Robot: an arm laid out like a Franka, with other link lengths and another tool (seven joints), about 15 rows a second.
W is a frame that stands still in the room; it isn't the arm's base.
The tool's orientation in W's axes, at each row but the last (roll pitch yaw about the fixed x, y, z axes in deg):
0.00 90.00 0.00
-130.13 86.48 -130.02
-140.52 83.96 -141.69
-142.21 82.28 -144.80
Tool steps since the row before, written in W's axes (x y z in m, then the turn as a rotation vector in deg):
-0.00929 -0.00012 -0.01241 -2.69 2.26 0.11
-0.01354 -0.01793 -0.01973 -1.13 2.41 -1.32
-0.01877 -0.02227 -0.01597 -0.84 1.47 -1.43
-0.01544 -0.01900 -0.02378 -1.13 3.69 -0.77
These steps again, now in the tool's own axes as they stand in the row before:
0.01241 -0.00012 -0.00929 -0.11 2.26 -2.69
0.02107 -0.01695 -0.01277 1.25 2.47 -1.07
0.01888 -0.02148 -0.01689 1.40 1.55 -0.75
0.02673 -0.01759 -0.01187 0.60 3.69 -1.22

